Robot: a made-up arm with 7 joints. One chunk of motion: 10 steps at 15 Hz.
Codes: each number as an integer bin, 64 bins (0 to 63) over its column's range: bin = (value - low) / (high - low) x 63, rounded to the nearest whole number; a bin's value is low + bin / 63 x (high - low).
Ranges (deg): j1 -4..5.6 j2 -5.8..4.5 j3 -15.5..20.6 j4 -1.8..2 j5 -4.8..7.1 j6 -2.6..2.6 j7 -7..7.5
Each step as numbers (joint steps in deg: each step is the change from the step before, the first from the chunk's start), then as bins.
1 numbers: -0.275 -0.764 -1.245 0.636 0.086 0.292 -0.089
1 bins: 24 31 25 40 26 35 30
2 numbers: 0.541 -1.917 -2.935 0.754 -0.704 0.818 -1.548
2 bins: 30 24 22 42 22 41 24
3 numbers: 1.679 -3.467 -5.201 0.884 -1.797 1.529 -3.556
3 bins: 37 14 18 44 16 50 15
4 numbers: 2.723 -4.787 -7.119 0.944 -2.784 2.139 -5.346
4 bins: 44 6 15 45 11 57 7
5 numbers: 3.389 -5.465 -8.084 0.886 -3.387 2.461 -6.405
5 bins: 48 2 13 45 7 61 3
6 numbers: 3.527 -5.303 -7.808 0.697 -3.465 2.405 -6.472
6 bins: 49 3 13 41 7 61 2
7 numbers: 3.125 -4.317 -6.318 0.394 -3.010 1.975 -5.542
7 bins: 47 9 16 36 9 55 6
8 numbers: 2.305 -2.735 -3.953 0.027 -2.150 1.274 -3.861
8 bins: 41 19 20 30 14 47 14
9 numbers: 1.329 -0.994 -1.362 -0.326 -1.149 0.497 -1.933
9 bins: 35 29 25 24 19 38 22
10 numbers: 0.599 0.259 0.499 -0.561 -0.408 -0.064 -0.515
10 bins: 30 37 28 21 23 31 28
